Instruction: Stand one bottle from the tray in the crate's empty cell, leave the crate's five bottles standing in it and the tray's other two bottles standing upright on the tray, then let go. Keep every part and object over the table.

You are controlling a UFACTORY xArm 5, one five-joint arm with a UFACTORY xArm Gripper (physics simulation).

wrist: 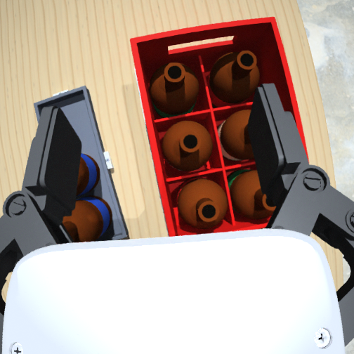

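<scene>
The red crate [151, 131] stands right of the middle in the wrist view. Every crate cell in view holds a brown bottle, among them a back-left [172, 94], a back-right [232, 77], a middle-left [182, 134] and a front-left [196, 196] bottle; they look upright. The right finger partly covers the middle-right [239, 131] and front-right [246, 192] bottles. The grey tray [104, 135] at the left bears two blue-banded brown bottles [90, 172] [85, 220]; they look upright, but the left finger hides their necks. My gripper [159, 112] is open and empty, above the bottles.
The wooden table [107, 45] shows behind the tray and between tray and crate. Its right edge runs just beyond the crate, with the grey floor [330, 90] past it. The white gripper body hides the area in front of the crate.
</scene>
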